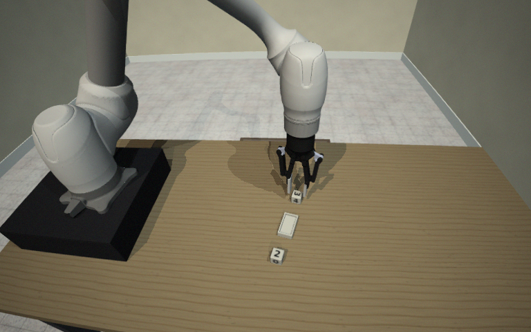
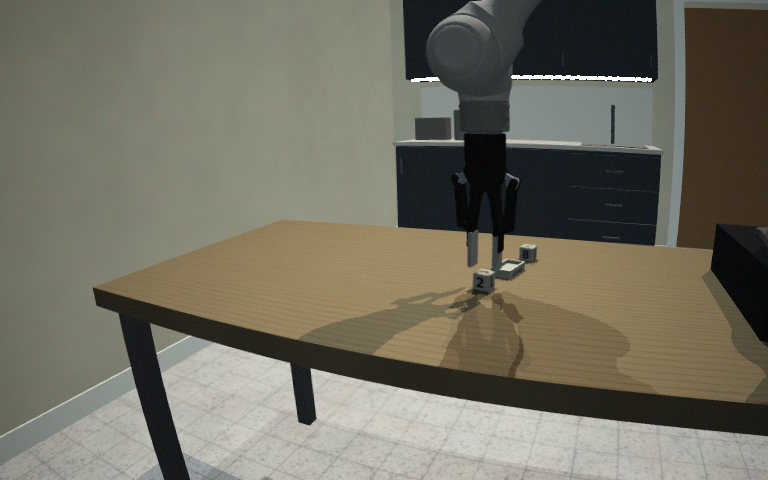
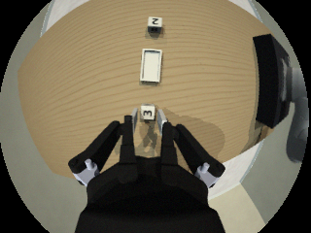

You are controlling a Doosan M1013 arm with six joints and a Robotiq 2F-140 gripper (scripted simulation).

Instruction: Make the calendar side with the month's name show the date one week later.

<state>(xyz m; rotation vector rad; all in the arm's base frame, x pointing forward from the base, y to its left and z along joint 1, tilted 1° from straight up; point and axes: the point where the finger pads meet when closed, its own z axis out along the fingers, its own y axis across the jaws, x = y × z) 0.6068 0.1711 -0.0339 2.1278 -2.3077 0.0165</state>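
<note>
Right now my hand is 10 mm past the white tray, 110 mm to the left of it and 60 mm above it.
</note>
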